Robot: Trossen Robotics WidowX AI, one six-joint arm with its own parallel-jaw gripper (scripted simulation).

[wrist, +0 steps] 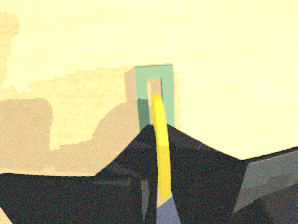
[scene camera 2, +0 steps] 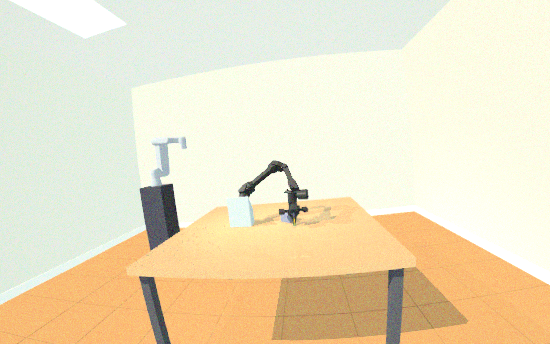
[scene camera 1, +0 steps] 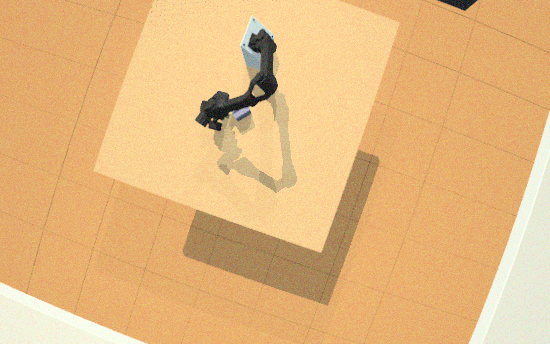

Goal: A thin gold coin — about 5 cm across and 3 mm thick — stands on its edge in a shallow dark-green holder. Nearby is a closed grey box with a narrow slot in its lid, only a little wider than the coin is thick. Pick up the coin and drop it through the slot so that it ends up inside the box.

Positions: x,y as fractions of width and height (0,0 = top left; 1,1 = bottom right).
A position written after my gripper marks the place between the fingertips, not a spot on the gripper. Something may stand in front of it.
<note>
In view: my gripper (wrist: 0.53,0.59) and a gold coin (wrist: 0.55,0.73).
</note>
